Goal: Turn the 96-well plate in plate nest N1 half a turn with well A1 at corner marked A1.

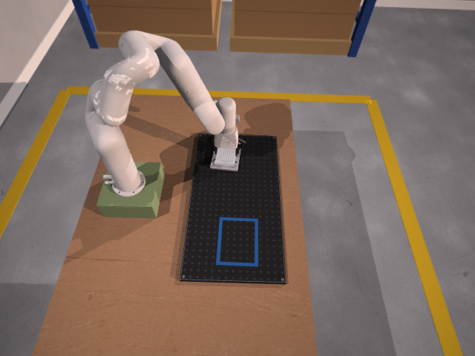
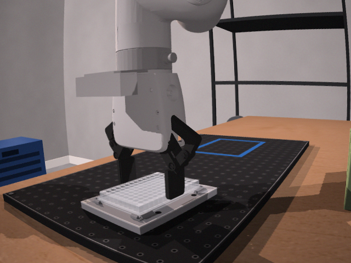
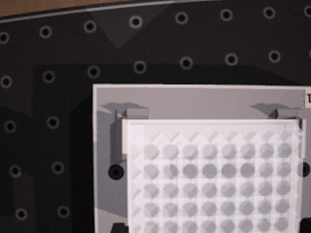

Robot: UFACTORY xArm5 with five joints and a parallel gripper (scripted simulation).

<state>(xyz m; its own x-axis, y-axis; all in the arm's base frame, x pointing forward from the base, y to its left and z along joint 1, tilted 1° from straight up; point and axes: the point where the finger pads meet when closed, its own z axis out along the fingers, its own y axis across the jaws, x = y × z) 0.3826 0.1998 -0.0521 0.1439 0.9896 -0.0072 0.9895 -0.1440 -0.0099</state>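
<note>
My gripper is now 1 cm above the 96-well plate. The rest, counted from my hand: grey plate nest 3 cm below; A1 label 7 cm to the left, 6 cm ahead, 2 cm below.
</note>
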